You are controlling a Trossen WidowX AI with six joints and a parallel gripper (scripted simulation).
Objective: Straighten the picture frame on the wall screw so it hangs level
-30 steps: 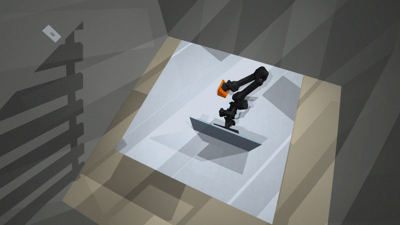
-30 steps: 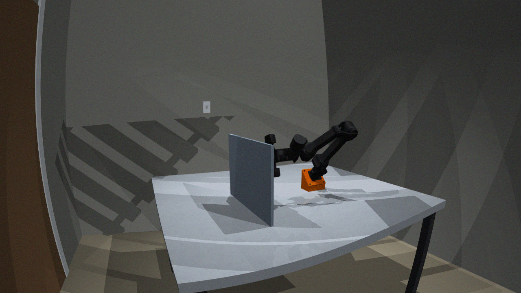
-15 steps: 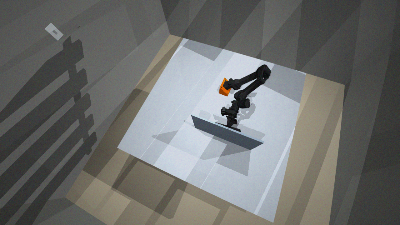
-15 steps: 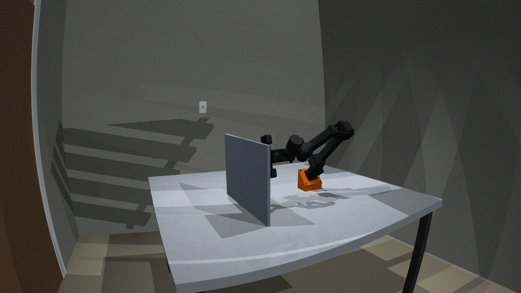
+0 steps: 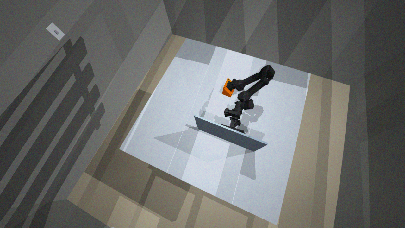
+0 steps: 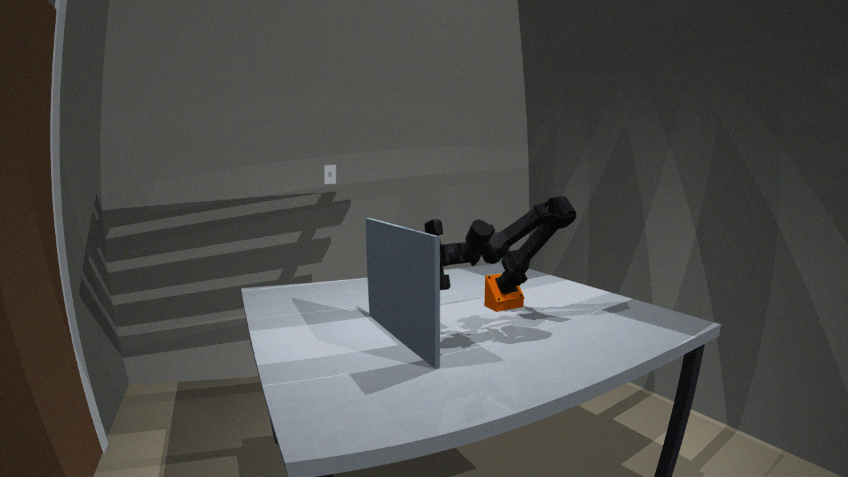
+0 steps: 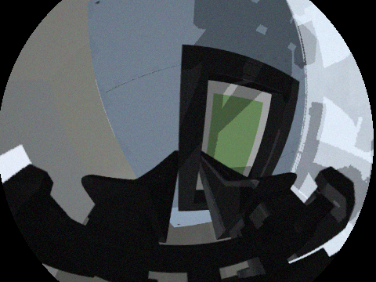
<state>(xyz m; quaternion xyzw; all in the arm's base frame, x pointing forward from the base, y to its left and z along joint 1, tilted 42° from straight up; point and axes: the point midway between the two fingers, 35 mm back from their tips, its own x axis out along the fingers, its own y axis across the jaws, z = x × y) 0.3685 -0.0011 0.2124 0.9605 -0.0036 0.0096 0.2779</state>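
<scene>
The picture frame lies 5 cm below my gripper tip, 1 cm to the left of it and 1 cm ahead of it. From my gripper tip the other things lie so: grey wall panel (7 cm below, 2 cm ahead, 1 cm to the right).
</scene>
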